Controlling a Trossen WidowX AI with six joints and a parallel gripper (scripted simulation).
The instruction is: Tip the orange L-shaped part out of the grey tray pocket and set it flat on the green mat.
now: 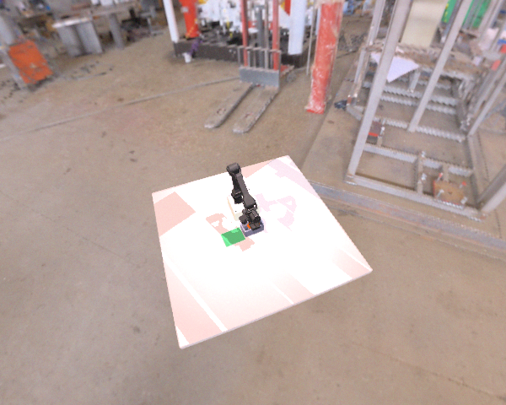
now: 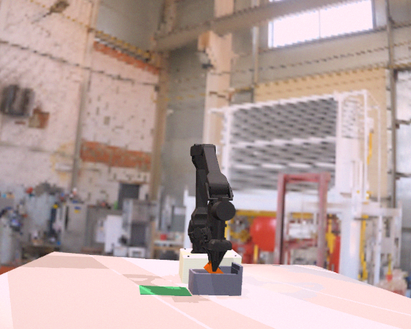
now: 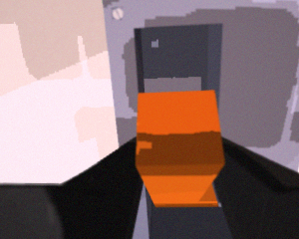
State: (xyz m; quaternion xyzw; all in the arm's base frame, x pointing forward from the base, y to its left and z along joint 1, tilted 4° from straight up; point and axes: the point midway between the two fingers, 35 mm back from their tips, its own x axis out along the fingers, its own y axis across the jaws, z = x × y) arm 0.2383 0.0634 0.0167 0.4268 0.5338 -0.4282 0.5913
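Right now my gripper tip is 20 mm short of the green mat, 140 mm to the left of it and 80 mm above it. Round my gripper tip: orange L-shaped part (20 mm behind, 30 mm to the left, 30 mm below).
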